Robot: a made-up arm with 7 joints.
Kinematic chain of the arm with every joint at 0, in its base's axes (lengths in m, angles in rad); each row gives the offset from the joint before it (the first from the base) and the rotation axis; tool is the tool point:
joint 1: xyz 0 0 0.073 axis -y
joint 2: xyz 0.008 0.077 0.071 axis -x
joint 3: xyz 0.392 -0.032 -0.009 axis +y
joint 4: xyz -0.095 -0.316 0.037 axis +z
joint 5: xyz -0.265 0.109 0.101 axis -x
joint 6: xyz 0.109 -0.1 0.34 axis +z
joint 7: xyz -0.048 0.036 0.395 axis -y
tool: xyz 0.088 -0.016 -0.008
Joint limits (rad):
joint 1: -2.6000..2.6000
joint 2: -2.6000..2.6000
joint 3: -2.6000..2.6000
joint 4: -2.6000..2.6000
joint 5: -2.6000..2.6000
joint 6: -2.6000..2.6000
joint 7: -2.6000..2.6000
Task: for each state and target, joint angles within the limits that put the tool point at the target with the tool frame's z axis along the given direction. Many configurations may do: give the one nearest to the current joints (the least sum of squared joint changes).
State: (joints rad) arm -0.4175 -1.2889 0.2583 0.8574 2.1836 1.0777 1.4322
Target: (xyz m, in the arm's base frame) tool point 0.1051 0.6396 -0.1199 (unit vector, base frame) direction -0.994 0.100 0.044
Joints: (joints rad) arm 0.3469 -0.7869 -0.1999 0.3083 2.6000 0.7684 1.5912
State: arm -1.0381 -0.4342 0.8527 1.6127 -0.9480 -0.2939 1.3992
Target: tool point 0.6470 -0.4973 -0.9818 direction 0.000 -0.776 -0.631
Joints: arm -1.1063 -0.5112 1.0845 1.6229 -0.2844 -0.0707 0.9676
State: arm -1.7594 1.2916 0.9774 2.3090 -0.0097 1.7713 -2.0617
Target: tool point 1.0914 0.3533 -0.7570 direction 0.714 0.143 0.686
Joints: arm -1.3135 1.4512 1.3440 2.4300 0.6250 1.8659 -1.4003
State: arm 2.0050 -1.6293 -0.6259 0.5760 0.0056 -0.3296 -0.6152
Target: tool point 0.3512 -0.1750 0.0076 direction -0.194 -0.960 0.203
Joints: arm 2.6000 -2.3125 -0.6867 0.2560 0.6251 0.0998 -0.9645
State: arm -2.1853 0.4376 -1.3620 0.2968 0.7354 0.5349 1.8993
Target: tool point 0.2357 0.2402 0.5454 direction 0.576 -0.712 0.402
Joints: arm -2.0721 0.5931 -0.9635 0.3491 0.8447 0.7783 1.6970
